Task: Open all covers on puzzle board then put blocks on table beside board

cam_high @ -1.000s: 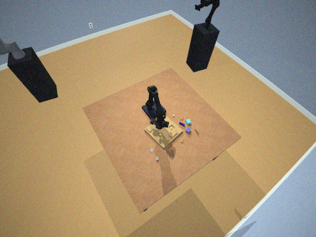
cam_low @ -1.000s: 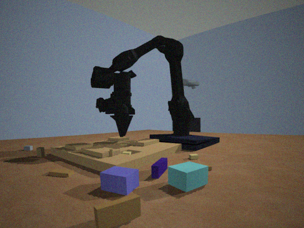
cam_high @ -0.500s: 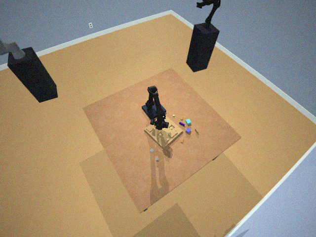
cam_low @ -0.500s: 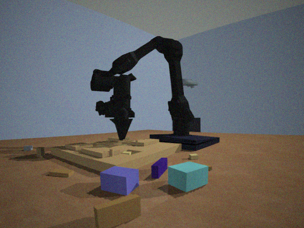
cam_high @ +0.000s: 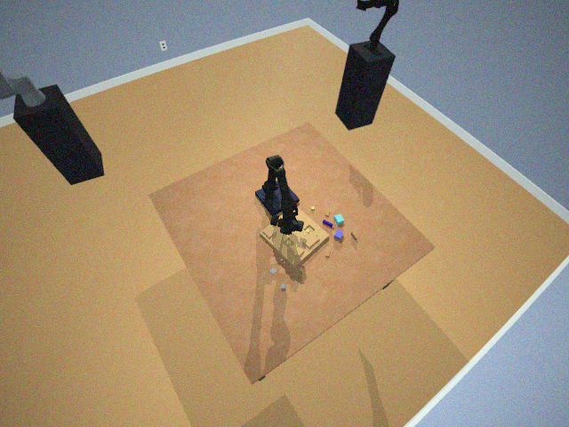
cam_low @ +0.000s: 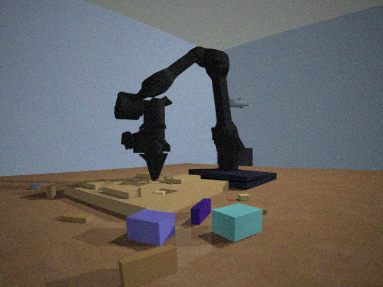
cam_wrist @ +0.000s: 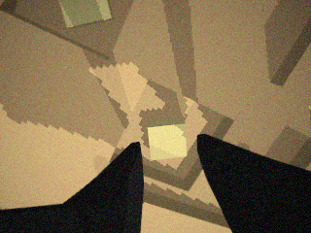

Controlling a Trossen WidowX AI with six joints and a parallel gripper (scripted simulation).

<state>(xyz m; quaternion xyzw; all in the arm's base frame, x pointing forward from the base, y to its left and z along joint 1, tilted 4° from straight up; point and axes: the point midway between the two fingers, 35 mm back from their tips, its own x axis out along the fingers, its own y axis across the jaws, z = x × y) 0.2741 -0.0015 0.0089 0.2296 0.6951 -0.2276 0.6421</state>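
Now: the tan puzzle board 50 mm ahead of my gripper tip, 20 mm to the left of it and 10 mm below it. Also, from my gripper tip: small grey block: 300 mm ahead, 150 mm to the right, 20 mm below; dark purple block: 260 mm to the left, 50 mm ahead, 10 mm below; cyan block: 330 mm to the left, 50 mm ahead, 10 mm below.
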